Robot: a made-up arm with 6 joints.
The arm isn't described. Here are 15 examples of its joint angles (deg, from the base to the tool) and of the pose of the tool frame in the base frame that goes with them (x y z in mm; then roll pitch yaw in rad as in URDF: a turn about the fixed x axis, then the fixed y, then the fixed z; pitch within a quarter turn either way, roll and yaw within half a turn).
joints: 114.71 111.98 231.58 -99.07 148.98 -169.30
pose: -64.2 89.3 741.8 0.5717 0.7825 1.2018
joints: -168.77 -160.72 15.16 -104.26 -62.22 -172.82
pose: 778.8 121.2 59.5 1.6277 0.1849 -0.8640
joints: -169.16 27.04 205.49 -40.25 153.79 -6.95
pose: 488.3 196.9 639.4 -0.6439 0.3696 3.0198
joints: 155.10 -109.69 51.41 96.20 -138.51 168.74
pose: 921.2 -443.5 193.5 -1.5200 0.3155 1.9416
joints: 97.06 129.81 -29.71 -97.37 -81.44 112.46
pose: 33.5 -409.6 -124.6 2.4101 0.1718 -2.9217
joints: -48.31 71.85 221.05 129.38 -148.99 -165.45
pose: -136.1 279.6 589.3 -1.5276 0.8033 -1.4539
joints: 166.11 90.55 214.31 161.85 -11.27 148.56
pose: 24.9 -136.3 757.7 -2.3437 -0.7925 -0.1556
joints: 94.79 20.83 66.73 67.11 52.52 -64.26
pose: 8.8 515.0 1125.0 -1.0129 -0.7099 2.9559
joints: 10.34 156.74 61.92 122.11 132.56 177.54
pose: 179.8 104.7 -797.1 -2.9979 -0.7851 2.2419
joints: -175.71 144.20 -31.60 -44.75 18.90 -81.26
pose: 469.4 129.9 -27.2 -0.8966 0.3033 0.3162
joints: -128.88 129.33 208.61 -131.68 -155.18 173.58
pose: -244.8 -444.5 643.0 -2.7707 0.9970 0.2764
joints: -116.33 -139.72 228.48 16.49 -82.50 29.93
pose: -308.8 -336.4 80.9 -1.3364 1.1741 -2.8462
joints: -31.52 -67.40 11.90 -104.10 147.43 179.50
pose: -47.4 67.1 1000.0 -0.3429 1.0206 -2.1737
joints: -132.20 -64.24 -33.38 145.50 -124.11 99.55
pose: -70.2 -240.5 786.7 -2.2719 -0.3027 1.3478
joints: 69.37 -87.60 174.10 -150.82 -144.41 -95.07
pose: -291.2 -444.0 -431.6 -1.3789 -0.8203 1.6398
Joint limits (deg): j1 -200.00..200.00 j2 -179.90..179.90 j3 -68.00..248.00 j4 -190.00..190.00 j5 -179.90..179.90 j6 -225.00..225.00
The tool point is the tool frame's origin. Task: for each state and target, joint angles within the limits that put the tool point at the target. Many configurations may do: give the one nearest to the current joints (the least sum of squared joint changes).
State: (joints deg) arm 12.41 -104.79 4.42 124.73 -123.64 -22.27
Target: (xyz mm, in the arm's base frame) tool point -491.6 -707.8 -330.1
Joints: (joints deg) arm 58.80 -141.08 51.87 113.85 -123.64 -22.27
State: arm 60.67 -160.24 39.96 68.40 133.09 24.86
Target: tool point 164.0 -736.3 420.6
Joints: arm 97.23 -137.45 -9.20 58.21 133.09 24.86
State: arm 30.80 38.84 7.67 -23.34 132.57 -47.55
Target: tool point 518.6 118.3 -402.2
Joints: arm 26.16 83.10 11.38 -23.01 132.57 -47.55
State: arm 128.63 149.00 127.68 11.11 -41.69 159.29
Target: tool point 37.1 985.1 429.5
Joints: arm 95.49 99.38 120.83 9.51 -41.69 159.29
